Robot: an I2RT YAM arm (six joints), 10 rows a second.
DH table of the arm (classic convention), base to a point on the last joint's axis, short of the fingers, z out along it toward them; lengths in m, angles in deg. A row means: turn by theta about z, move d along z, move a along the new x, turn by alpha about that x. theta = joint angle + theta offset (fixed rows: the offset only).
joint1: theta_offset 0, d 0.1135, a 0.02, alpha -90
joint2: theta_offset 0, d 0, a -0.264, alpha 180
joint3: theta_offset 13.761, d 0, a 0.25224, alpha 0
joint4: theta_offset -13.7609, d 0, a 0.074, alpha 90
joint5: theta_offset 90, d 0, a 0, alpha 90
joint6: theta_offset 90, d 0.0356, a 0, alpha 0
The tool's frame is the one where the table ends.
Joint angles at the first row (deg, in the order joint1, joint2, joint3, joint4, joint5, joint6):
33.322 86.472 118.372 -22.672 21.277 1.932
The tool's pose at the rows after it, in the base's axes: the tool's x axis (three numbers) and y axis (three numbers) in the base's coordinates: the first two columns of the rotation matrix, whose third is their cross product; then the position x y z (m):
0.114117, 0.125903, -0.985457, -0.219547, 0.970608, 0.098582, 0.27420, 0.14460, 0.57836
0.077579, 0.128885, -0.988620, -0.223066, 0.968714, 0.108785, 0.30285, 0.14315, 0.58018
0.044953, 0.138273, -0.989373, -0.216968, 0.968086, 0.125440, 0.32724, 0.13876, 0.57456
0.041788, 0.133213, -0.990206, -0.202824, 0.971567, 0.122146, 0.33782, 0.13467, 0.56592
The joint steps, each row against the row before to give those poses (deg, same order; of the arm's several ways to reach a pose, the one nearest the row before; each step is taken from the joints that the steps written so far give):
-3.519 6.146 7.814 -2.543 -3.604 1.229
-2.987 7.729 11.151 -5.616 -3.250 1.579
-2.640 5.380 6.627 -3.095 -2.379 1.585
-1.322 -0.521 -3.595 2.720 -0.531 -0.084

